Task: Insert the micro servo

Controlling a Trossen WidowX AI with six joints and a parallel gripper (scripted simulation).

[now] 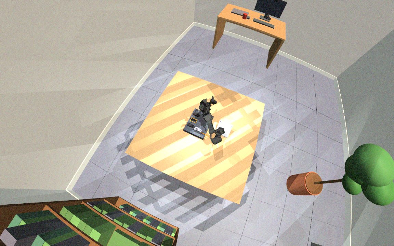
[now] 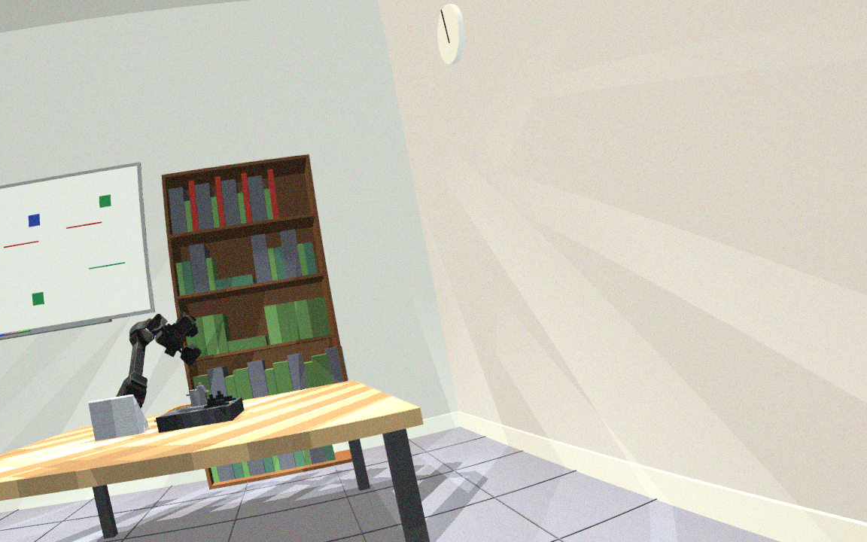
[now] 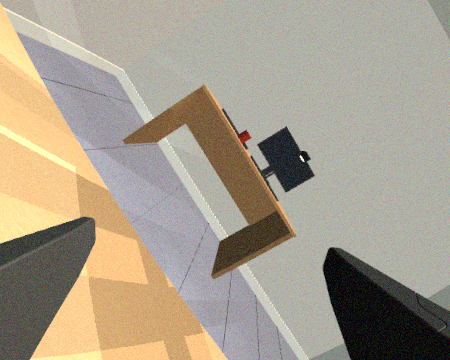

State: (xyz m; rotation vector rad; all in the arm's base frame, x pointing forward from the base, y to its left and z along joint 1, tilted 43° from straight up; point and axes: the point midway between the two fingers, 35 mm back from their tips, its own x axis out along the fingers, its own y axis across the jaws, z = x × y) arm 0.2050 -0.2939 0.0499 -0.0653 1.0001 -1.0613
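My gripper tip is 1 cm past the robot deck, 21 cm to the right of it and 26 cm above it.
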